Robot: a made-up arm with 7 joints.
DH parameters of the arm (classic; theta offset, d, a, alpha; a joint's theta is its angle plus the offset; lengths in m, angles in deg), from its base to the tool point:
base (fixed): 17.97 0 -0.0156 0
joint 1: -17.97 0.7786 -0.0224 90
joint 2: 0 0.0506 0.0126 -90
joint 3: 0 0.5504 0.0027 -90
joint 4: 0 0.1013 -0.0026 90
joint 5: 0 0.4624 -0.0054 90
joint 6: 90 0.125 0.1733 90
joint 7: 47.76 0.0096 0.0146 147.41
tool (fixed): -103.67 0.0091 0 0
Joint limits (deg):
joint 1: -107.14..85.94
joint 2: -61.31..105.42
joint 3: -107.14..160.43
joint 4: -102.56..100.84
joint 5: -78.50..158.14
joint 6: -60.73..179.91
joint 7: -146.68..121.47
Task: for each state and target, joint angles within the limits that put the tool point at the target. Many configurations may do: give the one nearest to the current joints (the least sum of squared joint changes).
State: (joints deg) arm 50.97 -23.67 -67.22 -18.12 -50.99 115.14 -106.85
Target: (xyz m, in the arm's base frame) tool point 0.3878 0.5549 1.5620
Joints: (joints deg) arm 41.68 -33.44 -72.07 5.18 -56.14 87.91 -106.24
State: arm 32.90 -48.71 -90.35 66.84 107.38 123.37 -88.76
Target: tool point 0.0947 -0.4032 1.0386
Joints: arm -4.82 -38.06 -99.18 100.84 119.24 118.69 -85.97
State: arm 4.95 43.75 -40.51 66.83 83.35 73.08 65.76
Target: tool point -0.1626 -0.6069 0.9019
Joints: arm 18.43 70.52 -80.10 100.84 86.71 79.02 64.61
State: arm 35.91 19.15 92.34 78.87 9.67 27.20 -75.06
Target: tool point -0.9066 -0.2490 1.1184
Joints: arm 47.16 51.76 114.00 72.73 5.25 25.92 -75.01
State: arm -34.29 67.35 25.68 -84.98 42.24 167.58 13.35
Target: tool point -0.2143 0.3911 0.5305
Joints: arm -72.91 87.04 -5.23 -102.56 9.55 147.80 10.93
